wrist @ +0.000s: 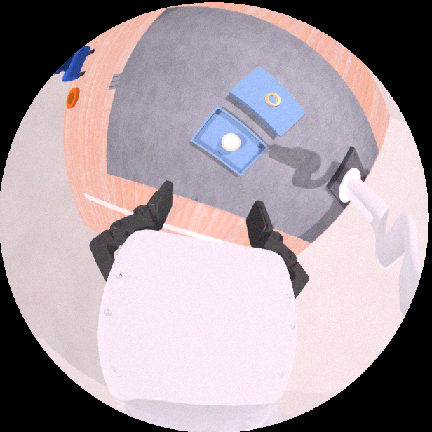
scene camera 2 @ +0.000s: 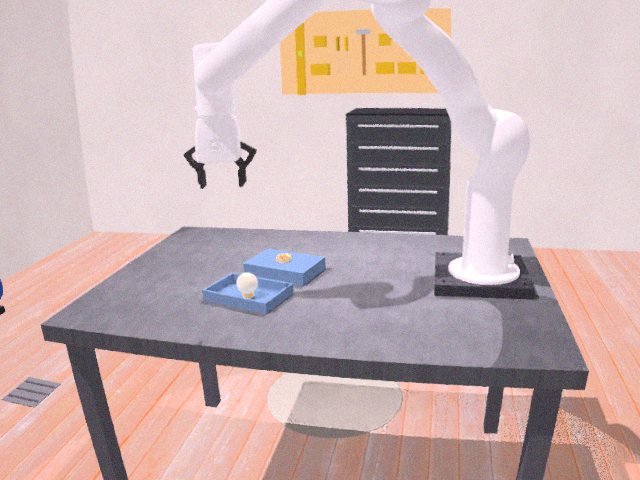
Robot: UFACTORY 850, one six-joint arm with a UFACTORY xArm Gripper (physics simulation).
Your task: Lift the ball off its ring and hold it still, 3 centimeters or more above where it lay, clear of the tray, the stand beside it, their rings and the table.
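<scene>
A cream ball (scene camera 2: 247,283) (wrist: 230,142) rests on a small yellow ring (scene camera 2: 248,296) inside a shallow blue tray (scene camera 2: 266,305) (wrist: 215,159). In the wrist view the ball hides its ring. A blue stand (scene camera 2: 303,269) (wrist: 250,89) is beside the tray, with an empty yellow ring (scene camera 2: 283,253) (wrist: 267,99) on its top. My gripper (scene camera 2: 221,184) (wrist: 212,201) is wide open with nothing between its fingers. It points down, high above the table and well above the ball. In the wrist view the ball lies beyond the fingertips, up and slightly to the right.
The tray and stand sit on a dark grey table (scene camera 2: 361,330) (wrist: 170,100), with a narrow gap between them. The arm's black base plate (scene camera 2: 485,290) is at the table's right. A dark drawer cabinet (scene camera 2: 398,160) stands behind the table. The arm's shadow falls right of the tray.
</scene>
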